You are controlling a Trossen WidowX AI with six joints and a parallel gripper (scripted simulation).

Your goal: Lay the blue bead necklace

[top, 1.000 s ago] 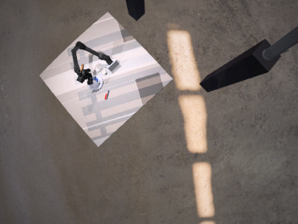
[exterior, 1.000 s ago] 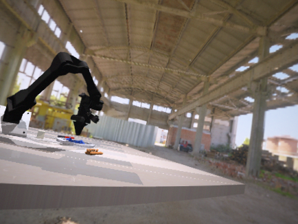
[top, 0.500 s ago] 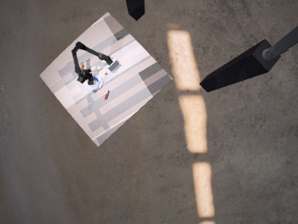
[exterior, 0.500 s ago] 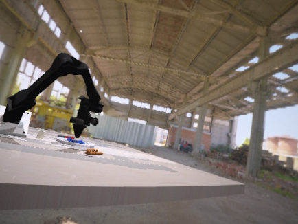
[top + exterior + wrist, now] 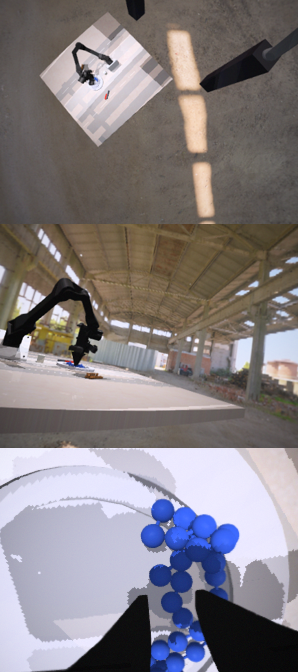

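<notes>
Now: gripper tip 4 cm to the right of the round white bead board, 2 cm short of it and 1 cm above it. From my gripper tip the other things lie so: small white block (16 cm behind, 5 cm to the left); red pen-like object (27 cm to the left, 3 cm ahead, 1 cm below).
</notes>
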